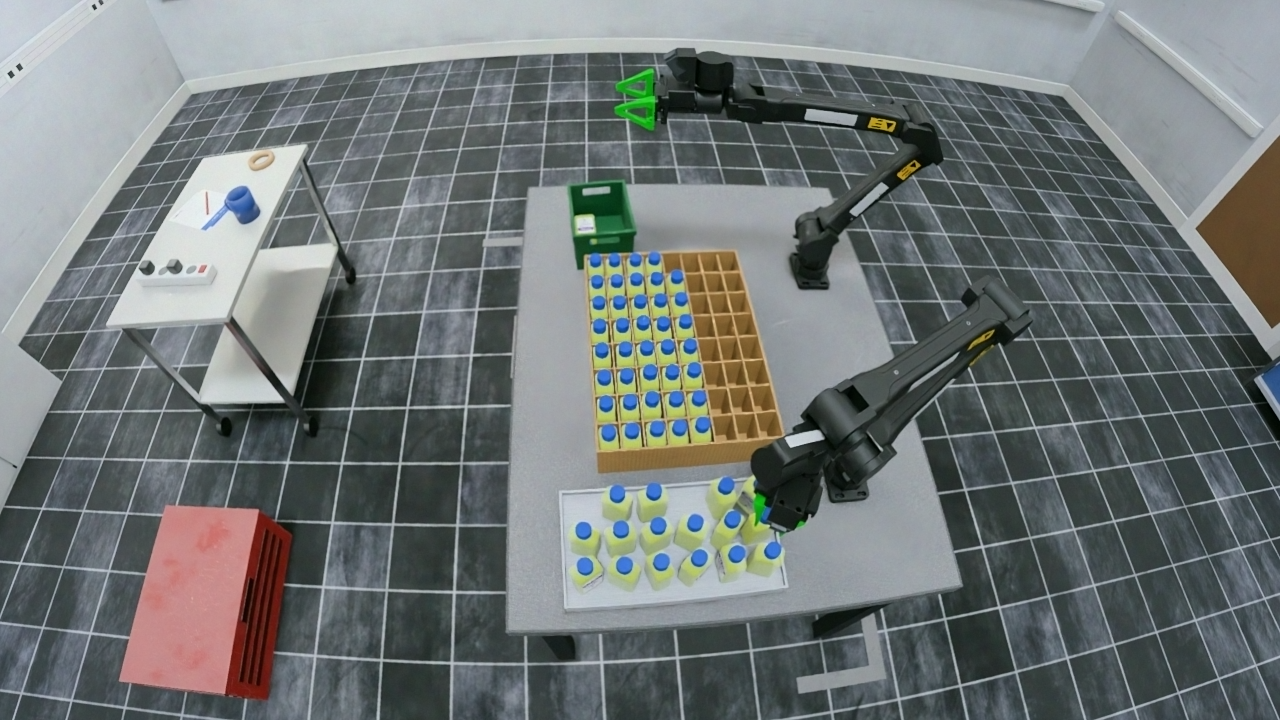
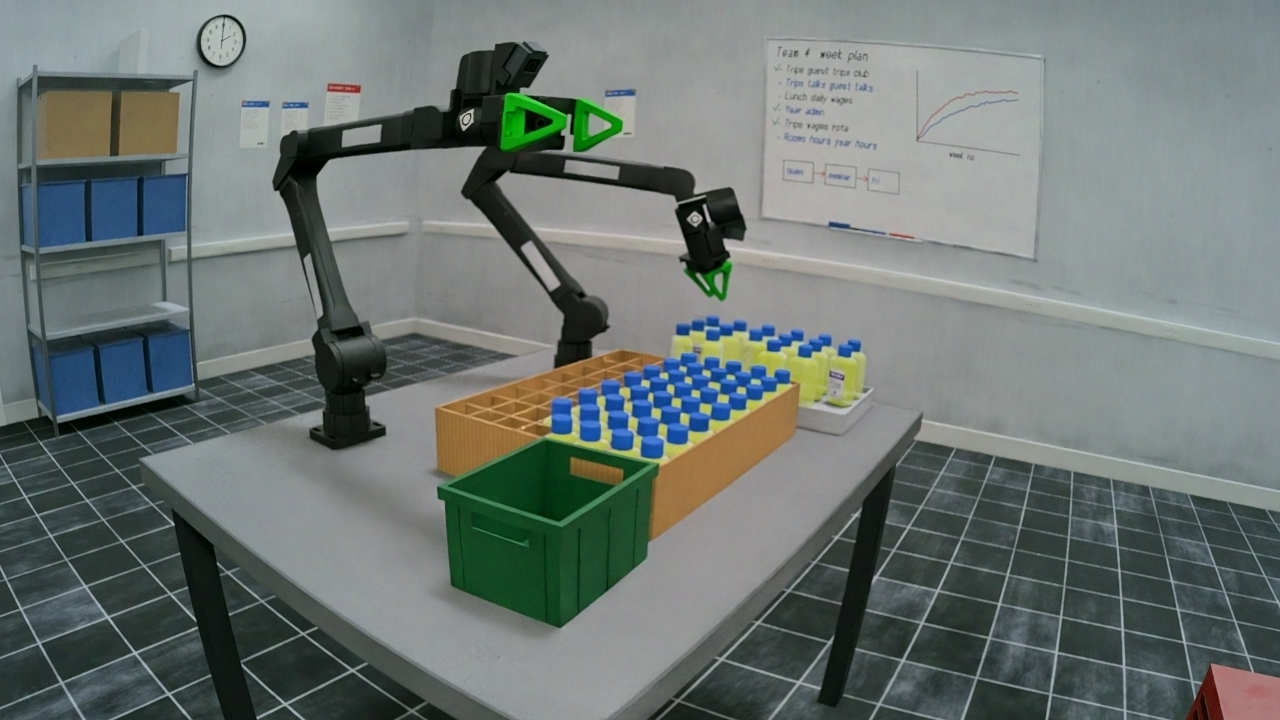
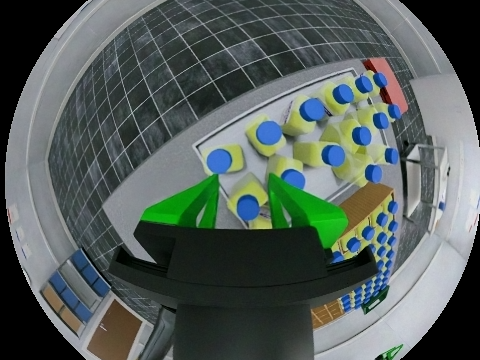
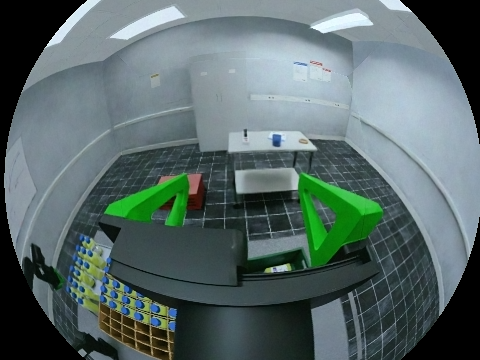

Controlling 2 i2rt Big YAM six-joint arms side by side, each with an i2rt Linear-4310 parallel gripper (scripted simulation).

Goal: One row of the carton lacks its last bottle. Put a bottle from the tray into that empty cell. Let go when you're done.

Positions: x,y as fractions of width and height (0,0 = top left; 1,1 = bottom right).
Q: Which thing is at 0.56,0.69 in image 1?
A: A bottle.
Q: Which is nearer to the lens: the bottle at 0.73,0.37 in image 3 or the carton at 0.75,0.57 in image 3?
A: The bottle.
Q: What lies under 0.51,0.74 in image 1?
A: A bottle.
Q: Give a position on a carton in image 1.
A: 0.57,0.53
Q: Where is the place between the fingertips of the right gripper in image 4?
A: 0.51,0.50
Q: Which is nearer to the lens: the bottle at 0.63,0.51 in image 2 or the carton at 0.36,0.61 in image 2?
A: The carton.
